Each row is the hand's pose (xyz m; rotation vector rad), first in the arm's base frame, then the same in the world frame.
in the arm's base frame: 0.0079 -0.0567 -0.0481 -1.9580 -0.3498 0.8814
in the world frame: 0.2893 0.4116 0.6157 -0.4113 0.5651 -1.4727
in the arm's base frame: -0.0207 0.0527 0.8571 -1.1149 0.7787 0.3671
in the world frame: -0.4876 0.7261 0.9758 1.0683 0.2361 -1.3327
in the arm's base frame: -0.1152 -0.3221 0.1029 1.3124 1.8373 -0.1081
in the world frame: 0.2317 0.7235 0.5276 2.6556 -1.2165 0.5920
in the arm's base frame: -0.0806 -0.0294 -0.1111 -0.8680 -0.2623 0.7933
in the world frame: 0.3864 0.4259 0.6696 0.1578 -0.4377 -1.8135
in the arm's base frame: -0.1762 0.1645 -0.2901 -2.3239 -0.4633 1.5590
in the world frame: 0.5798 0.2906 0.8216 -0.9014 0.6297 -0.8512
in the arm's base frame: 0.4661 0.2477 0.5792 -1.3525 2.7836 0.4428
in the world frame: -0.4962 0.1720 0.7632 1.2744 1.0012 0.6202
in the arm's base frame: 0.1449 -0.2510 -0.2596 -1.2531 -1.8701 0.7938
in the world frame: 0.4145 0.3622 0.3274 -1.6376 -0.1145 -2.0220
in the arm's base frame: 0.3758 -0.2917 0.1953 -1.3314 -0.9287 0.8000
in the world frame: -0.0926 0.4226 0.2934 -0.6494 -0.0497 -1.9728
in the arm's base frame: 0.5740 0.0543 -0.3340 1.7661 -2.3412 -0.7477
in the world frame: 0.2525 -0.1431 0.2909 0.8105 1.1178 0.5100
